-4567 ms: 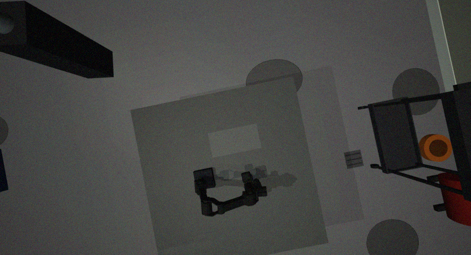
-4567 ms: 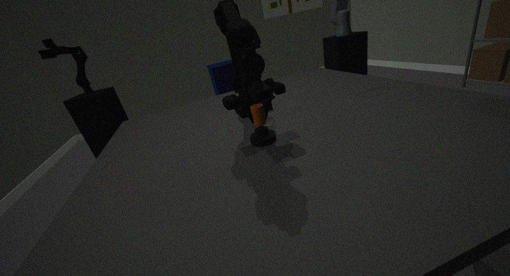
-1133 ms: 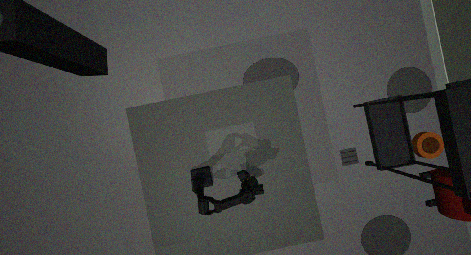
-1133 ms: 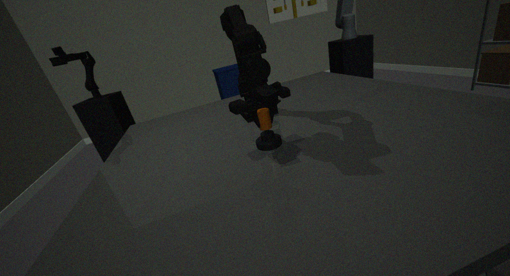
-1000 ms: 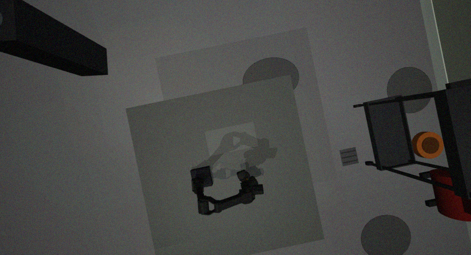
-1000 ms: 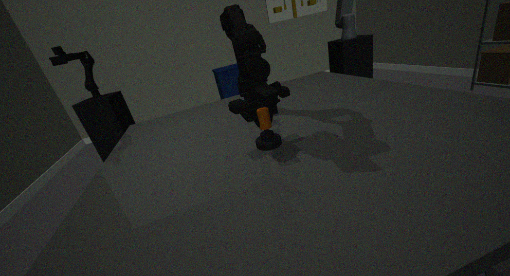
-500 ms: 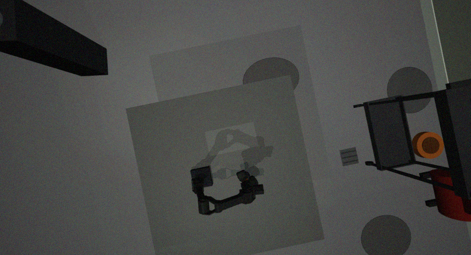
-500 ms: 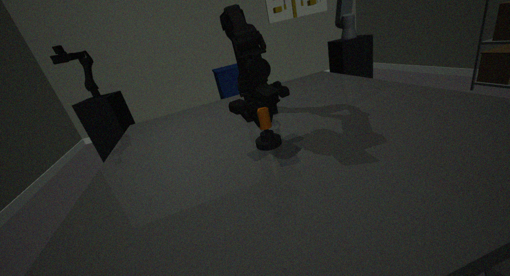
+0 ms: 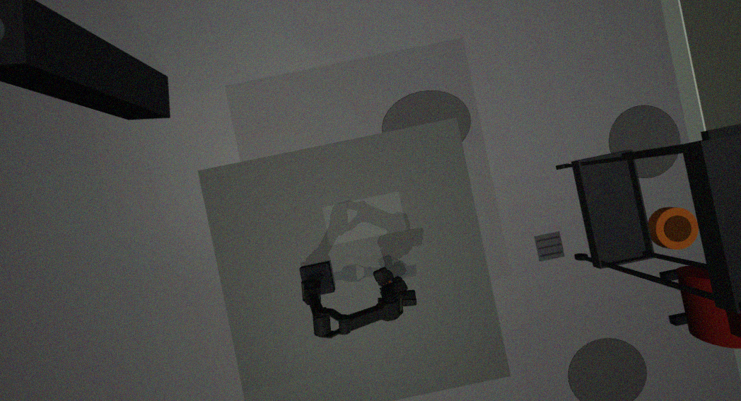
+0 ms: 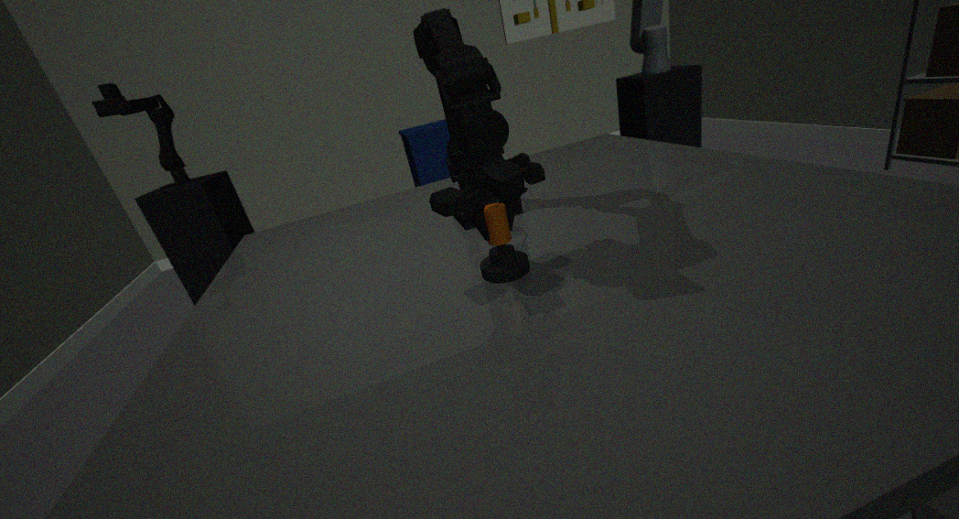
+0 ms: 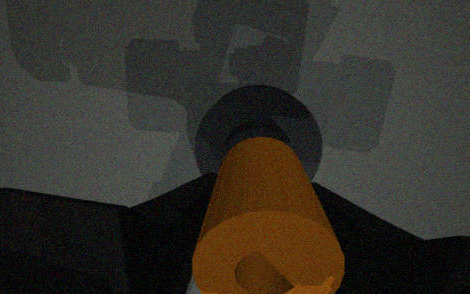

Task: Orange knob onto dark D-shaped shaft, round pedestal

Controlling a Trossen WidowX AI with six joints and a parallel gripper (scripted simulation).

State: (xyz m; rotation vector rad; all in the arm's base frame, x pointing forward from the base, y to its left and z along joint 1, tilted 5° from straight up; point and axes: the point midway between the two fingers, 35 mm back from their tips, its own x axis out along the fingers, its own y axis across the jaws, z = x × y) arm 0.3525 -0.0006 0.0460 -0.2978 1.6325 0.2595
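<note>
My gripper tip is 40 mm above the dark round pedestal. Round my gripper tip: orange knob: 20 mm above.
</note>
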